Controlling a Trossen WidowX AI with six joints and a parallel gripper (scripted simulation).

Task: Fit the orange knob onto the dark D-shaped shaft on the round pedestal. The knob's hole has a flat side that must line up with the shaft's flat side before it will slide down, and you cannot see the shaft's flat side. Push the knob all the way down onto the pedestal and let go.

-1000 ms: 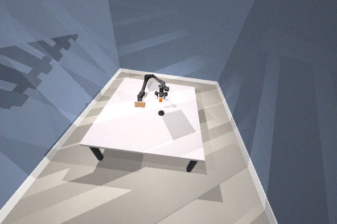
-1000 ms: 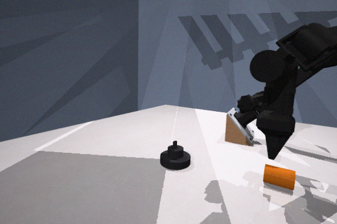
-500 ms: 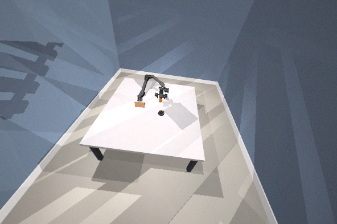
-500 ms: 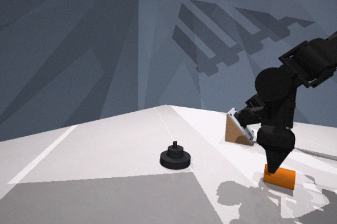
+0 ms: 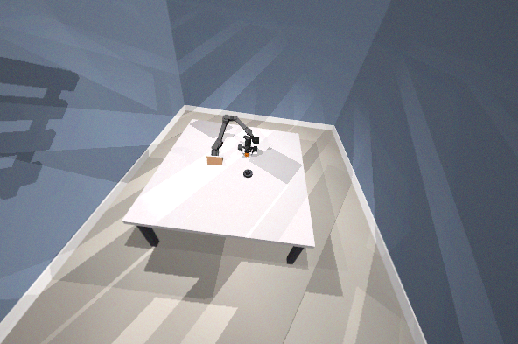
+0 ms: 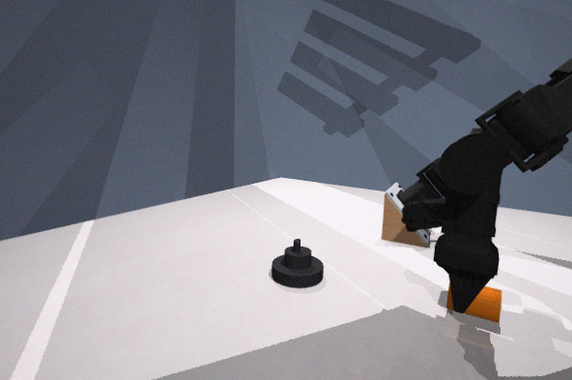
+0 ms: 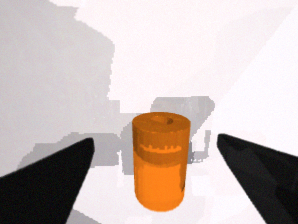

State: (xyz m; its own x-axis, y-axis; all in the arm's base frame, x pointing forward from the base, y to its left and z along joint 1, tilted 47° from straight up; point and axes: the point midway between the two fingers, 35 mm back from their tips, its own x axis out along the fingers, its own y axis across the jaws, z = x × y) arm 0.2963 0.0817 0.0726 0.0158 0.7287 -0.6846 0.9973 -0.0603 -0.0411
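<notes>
My gripper tip is 20 mm to the right of the orange knob.
</notes>
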